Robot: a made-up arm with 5 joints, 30 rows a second.
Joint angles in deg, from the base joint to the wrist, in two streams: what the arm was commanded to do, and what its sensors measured. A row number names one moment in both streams.
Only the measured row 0 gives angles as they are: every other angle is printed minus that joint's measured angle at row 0.
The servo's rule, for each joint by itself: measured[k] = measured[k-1] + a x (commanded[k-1-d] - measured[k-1]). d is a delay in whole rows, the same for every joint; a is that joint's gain. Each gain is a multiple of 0.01, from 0.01 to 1. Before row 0 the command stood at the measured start. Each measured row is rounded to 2 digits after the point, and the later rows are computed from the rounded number. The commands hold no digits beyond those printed.
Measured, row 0:
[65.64 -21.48 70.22 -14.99 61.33]
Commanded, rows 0 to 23:
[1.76 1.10 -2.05 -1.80 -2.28]
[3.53 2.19 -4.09 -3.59 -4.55]
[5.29 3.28 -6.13 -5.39 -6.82]
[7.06 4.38 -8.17 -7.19 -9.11]
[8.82 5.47 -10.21 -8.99 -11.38]
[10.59 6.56 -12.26 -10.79 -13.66]
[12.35 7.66 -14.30 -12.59 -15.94]
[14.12 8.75 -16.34 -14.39 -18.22]
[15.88 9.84 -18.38 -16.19 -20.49]
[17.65 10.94 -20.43 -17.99 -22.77]
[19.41 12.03 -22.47 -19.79 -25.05]
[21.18 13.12 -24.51 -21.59 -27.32]
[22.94 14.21 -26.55 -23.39 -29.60]
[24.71 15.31 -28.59 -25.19 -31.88]
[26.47 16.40 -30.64 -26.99 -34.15]
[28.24 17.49 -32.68 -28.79 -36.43]
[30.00 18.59 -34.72 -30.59 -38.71]
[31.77 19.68 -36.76 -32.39 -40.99]
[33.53 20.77 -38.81 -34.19 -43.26]
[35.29 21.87 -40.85 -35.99 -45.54]
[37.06 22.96 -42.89 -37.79 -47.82]
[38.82 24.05 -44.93 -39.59 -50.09]
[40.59 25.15 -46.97 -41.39 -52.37]
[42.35 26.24 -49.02 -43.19 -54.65]
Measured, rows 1 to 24:
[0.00 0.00 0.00 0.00 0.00]
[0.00 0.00 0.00 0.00 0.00]
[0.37 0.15 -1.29 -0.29 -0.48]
[1.03 0.44 -3.05 -0.82 -1.33]
[1.92 0.84 -4.99 -1.55 -2.48]
[3.00 1.34 -6.99 -2.45 -3.87]
[4.22 1.92 -9.02 -3.50 -5.45]
[5.56 2.57 -11.06 -4.67 -7.17]
[6.99 3.28 -13.10 -5.94 -9.01]
[8.49 4.05 -15.14 -7.29 -10.94]
[10.04 4.86 -17.18 -8.71 -12.95]
[11.64 5.71 -19.23 -10.19 -15.01]
[13.27 6.59 -21.27 -11.73 -17.12]
[14.93 7.50 -23.31 -13.31 -19.26]
[16.61 8.44 -25.35 -14.92 -21.43]
[18.31 9.40 -27.39 -16.56 -23.62]
[20.02 10.38 -29.44 -18.23 -25.83]
[21.75 11.38 -31.48 -19.92 -28.06]
[23.48 12.39 -33.52 -21.63 -30.30]
[25.22 13.41 -35.56 -23.35 -32.54]
[26.97 14.44 -37.61 -25.08 -34.79]
[28.72 15.48 -39.65 -26.83 -37.05]
[30.47 16.53 -41.69 -28.58 -39.31]
[32.22 17.58 -43.73 -30.34 -41.57]
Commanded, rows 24 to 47:
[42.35 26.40 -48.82 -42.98 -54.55]
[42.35 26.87 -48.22 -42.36 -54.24]
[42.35 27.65 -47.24 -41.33 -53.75]
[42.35 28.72 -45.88 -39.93 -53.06]
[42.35 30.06 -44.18 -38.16 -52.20]
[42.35 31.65 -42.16 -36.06 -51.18]
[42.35 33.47 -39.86 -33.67 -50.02]
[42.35 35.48 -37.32 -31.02 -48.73]
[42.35 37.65 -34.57 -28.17 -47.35]
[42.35 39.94 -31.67 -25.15 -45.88]
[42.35 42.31 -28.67 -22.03 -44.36]
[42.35 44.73 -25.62 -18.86 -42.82]
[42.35 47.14 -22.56 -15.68 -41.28]
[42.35 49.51 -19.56 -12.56 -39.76]
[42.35 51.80 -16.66 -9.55 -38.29]
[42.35 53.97 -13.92 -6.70 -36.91]
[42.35 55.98 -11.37 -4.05 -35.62]
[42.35 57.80 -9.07 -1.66 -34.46]
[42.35 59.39 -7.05 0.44 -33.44]
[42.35 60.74 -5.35 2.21 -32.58]
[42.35 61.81 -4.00 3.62 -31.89]
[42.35 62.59 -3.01 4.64 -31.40]
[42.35 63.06 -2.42 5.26 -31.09]
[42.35 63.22 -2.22 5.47 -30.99]
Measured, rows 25 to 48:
[33.98 18.64 -45.77 -32.11 -43.84]
[35.74 19.70 -47.82 -33.88 -46.11]
[37.13 20.64 -48.45 -35.34 -47.88]
[38.23 21.51 -48.31 -36.46 -49.22]
[39.10 22.37 -47.64 -37.24 -50.17]
[39.78 23.26 -46.53 -37.67 -50.78]
[40.32 24.21 -45.05 -37.75 -51.08]
[40.75 25.25 -43.23 -37.48 -51.10]
[41.09 26.40 -41.11 -36.87 -50.87]
[41.35 27.67 -38.72 -35.93 -50.42]
[41.56 29.07 -36.11 -34.69 -49.78]
[41.73 30.59 -33.31 -33.16 -48.96]
[41.86 32.23 -30.39 -31.38 -47.99]
[41.96 33.98 -27.38 -29.38 -46.90]
[42.04 35.82 -24.34 -27.19 -45.72]
[42.11 37.74 -21.33 -24.85 -44.47]
[42.16 39.71 -18.39 -22.40 -43.17]
[42.20 41.71 -15.57 -19.89 -41.86]
[42.23 43.71 -12.92 -17.36 -40.55]
[42.26 45.68 -10.49 -14.85 -39.27]
[42.28 47.60 -8.32 -12.40 -38.05]
[42.29 49.44 -6.45 -10.06 -36.90]
[42.30 51.17 -4.91 -7.87 -35.85]
[42.31 52.77 -3.71 -5.87 -34.92]

